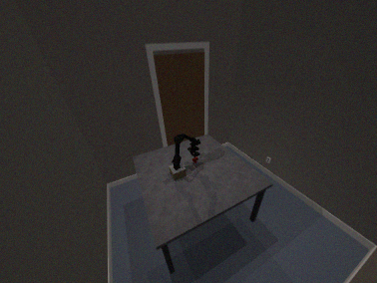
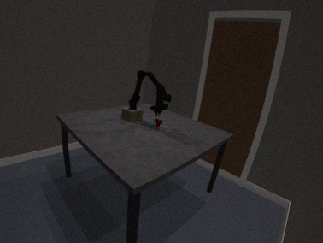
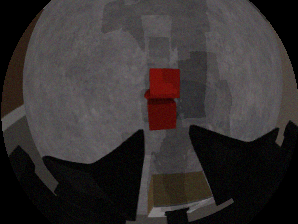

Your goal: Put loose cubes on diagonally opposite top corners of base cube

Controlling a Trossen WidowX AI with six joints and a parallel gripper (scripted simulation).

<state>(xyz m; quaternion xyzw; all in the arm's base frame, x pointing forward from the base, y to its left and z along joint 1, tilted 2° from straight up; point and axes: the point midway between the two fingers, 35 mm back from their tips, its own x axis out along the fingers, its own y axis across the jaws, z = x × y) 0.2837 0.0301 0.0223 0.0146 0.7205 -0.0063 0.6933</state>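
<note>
Now: gripper tip 50 mm above the red cube.
</note>
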